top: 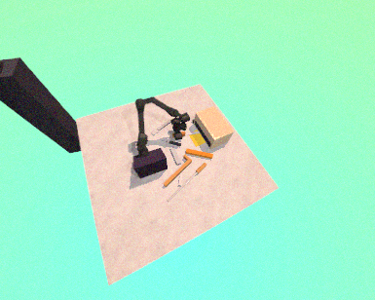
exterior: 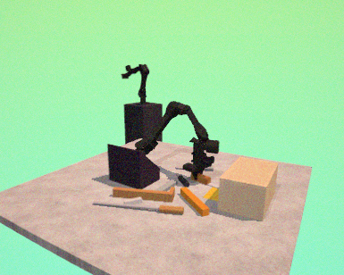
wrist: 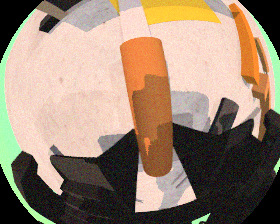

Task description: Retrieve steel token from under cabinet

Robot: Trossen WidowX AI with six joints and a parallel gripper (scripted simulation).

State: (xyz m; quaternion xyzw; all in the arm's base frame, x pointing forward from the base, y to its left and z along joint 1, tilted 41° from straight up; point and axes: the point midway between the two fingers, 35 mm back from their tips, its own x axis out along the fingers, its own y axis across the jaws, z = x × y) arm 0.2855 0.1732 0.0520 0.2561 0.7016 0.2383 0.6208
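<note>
The dark-handled tool lies 7 cm behind my gripper tip and 6 cm to the right of it. From my gripper tip the other things lie so: orange bar 23 cm to the right, 13 cm ahead, 1 cm above.
</note>
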